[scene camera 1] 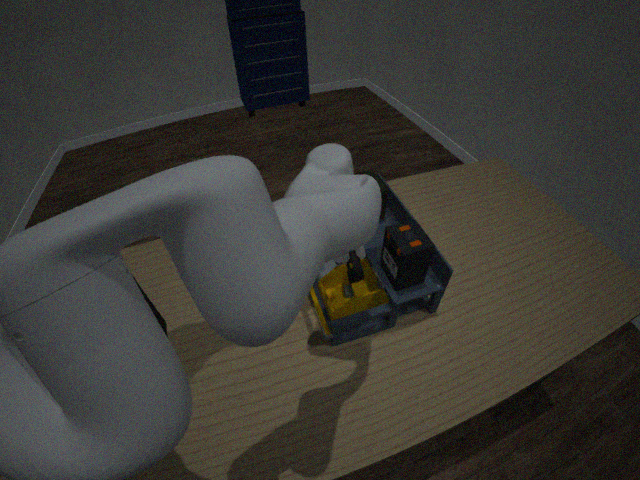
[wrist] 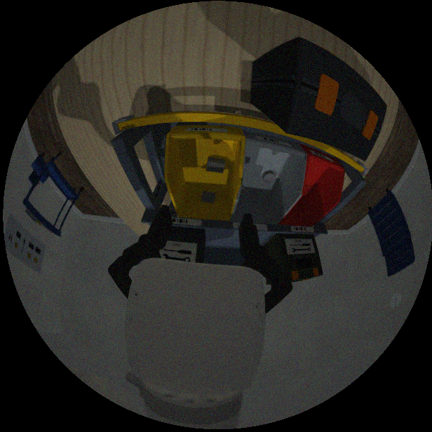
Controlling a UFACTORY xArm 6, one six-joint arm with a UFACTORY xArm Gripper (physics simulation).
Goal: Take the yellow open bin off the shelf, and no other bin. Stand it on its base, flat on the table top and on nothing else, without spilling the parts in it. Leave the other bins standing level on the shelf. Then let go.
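Frame: origin at the arm's base, x ahead, y left, z up, level; metres.
Seen in the pictures: gripper, fingertip midpoint: [scene camera 1: 349,264].
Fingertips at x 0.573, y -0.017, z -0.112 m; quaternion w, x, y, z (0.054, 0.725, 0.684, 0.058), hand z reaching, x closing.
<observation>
A point is followed by its place in that frame.
The yellow open bin [scene camera 1: 336,304] @(x 0.536, y -0.033, z -0.229 m) [wrist: 227,202] stands on the blue-grey shelf [scene camera 1: 364,321] @(x 0.560, y -0.136, z -0.163 m) [wrist: 131,167], behind the yellow front rail in the wrist view. Small grey parts lie in it. My gripper [wrist: 205,216] is open and empty. In the wrist view its black fingers appear on either side of the bin's near end; their height over the rim is hard to tell. In the scene view one dark finger shows over the bin, and the arm hides the rest. A grey bin [wrist: 256,210] stands right beside the yellow one, then a red bin [wrist: 320,187].
Black cases with orange latches [scene camera 1: 405,266] @(x 0.655, y -0.108, z -0.053 m) [wrist: 299,257] stand on the shelf's other tier. A large black case [wrist: 280,92] stands beyond the yellow rail, on the wooden table [scene camera 1: 496,258] @(x 1.026, y -0.060, z -0.238 m) [wrist: 135,40]. A blue cabinet [scene camera 1: 273,62] [wrist: 392,235] stands by the wall.
</observation>
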